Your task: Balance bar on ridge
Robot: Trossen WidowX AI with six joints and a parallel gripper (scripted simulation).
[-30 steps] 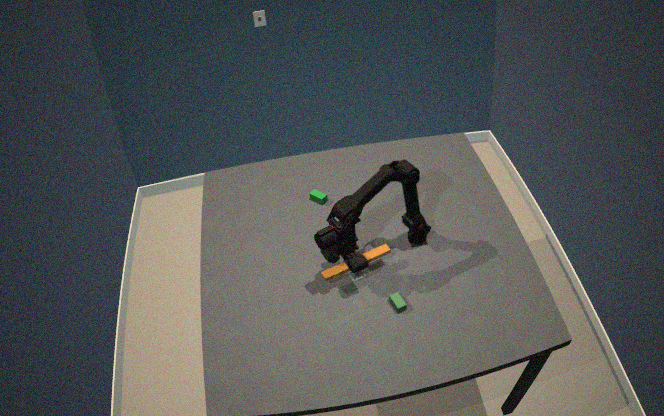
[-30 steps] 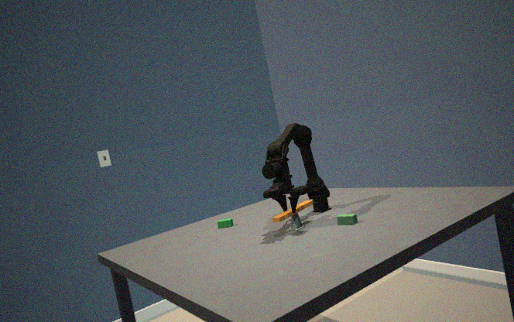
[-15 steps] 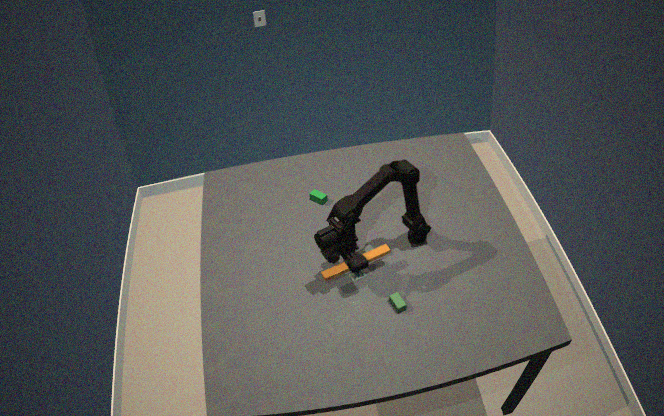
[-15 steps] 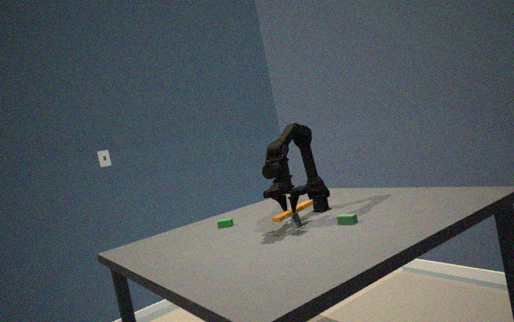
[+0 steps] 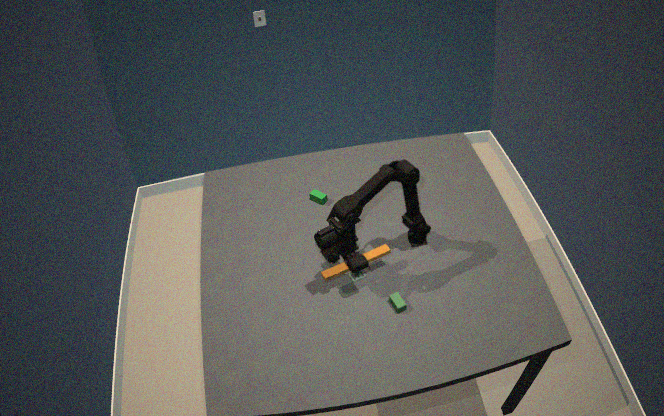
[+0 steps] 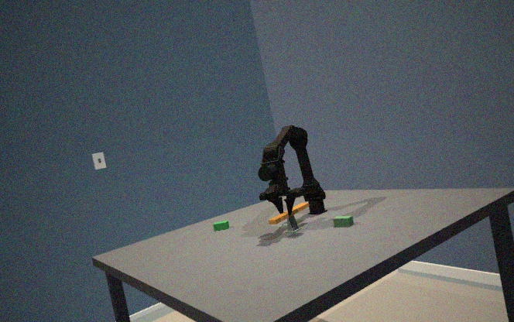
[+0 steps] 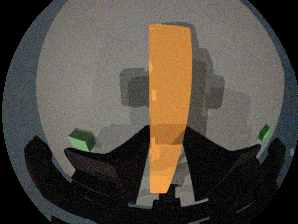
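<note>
My gripper tip is now 30 mm past the bar and 10 mm to the left of it.
</note>
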